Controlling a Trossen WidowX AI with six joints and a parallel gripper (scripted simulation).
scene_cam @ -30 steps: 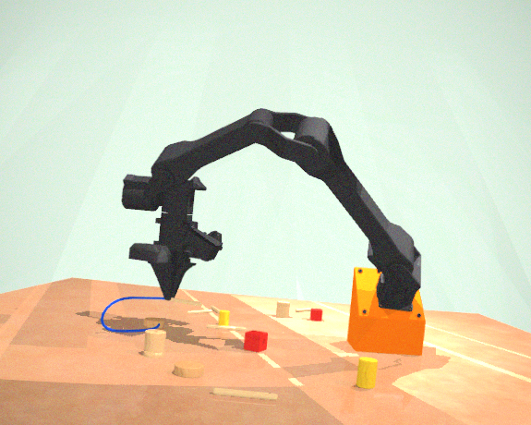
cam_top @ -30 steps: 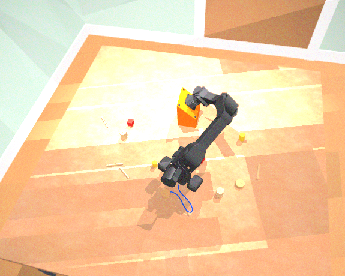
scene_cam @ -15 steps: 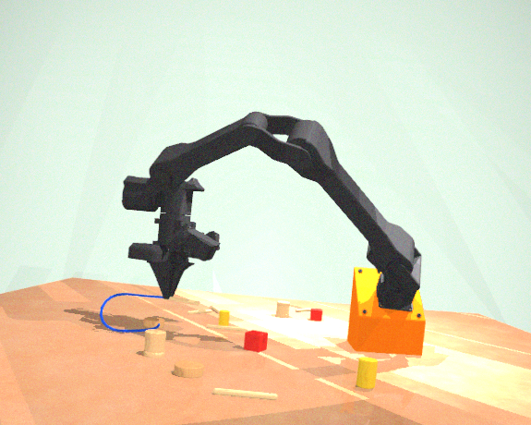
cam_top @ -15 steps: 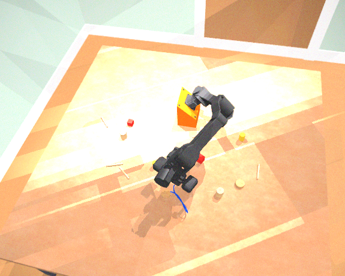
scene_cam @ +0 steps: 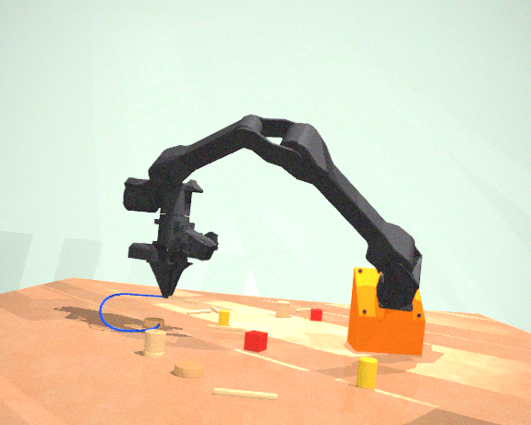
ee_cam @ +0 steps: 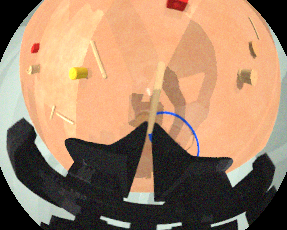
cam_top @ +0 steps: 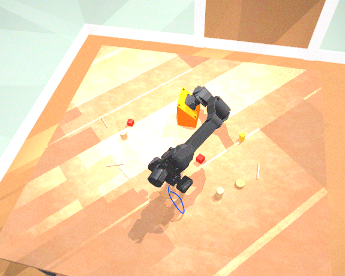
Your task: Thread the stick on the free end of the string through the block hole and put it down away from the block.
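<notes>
The round wooden button is 5 cm below my gripper tip, 3 cm ahead of it and 2 cm to the right of it. The rest, counted from my gripper tip: red cube 18 cm behind, 9 cm to the left, 4 cm below; then loose stick 35 cm to the left, 20 cm behind, 6 cm below; then thin wooden stick 1 cm to the left, 1 cm behind.
</notes>
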